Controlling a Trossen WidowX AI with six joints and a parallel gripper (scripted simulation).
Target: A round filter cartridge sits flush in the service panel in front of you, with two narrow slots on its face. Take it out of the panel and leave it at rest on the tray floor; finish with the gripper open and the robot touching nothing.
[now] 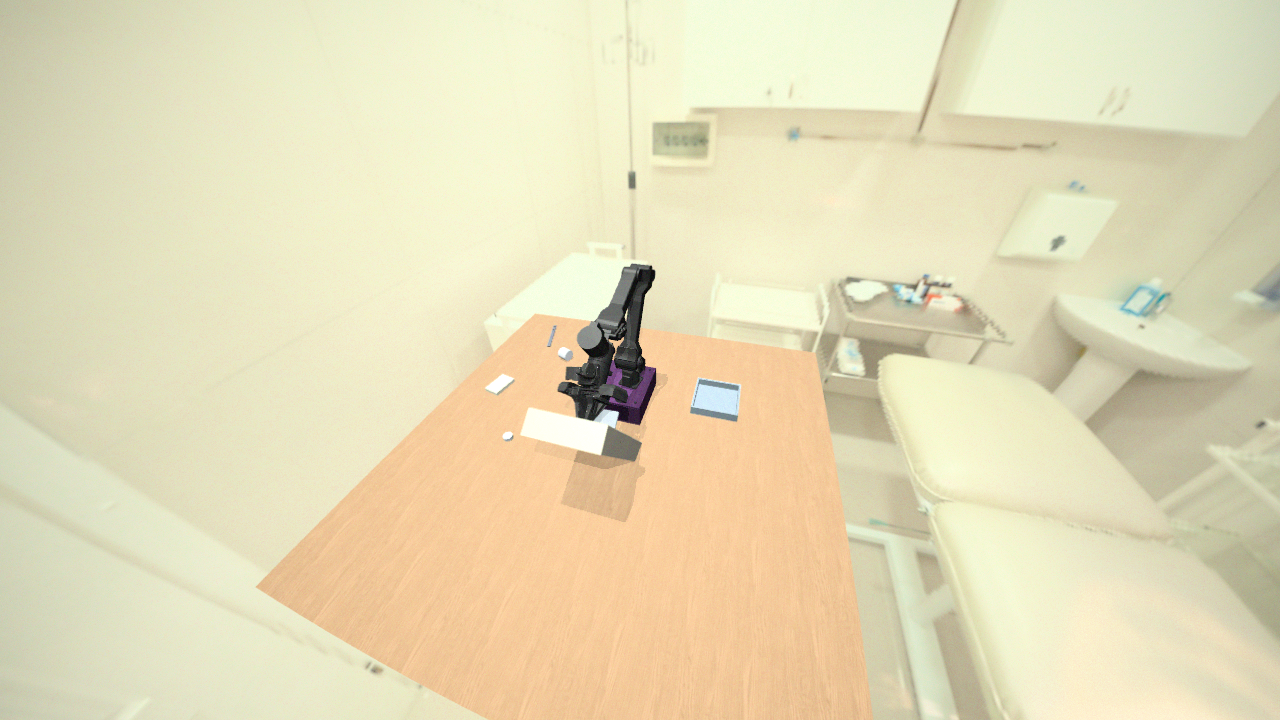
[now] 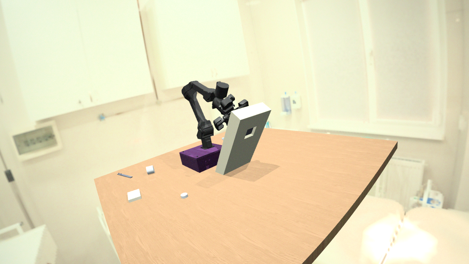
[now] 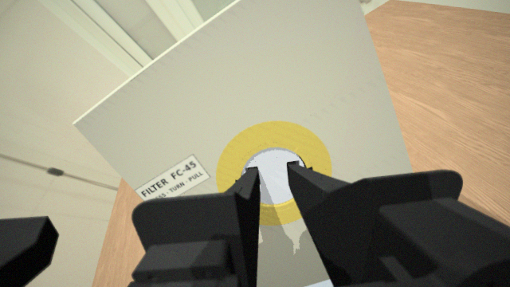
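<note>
My gripper tip is now 10 cm past the grey flap, 1 cm to the left of it and 10 cm above it. From my gripper tip the other things lie so: grey service panel 4 cm behind, 1 cm to the right, 8 cm below; white round filter cartridge 1 cm ahead, 1 cm below; blue tray 44 cm behind, 22 cm to the left, 22 cm below.
</note>
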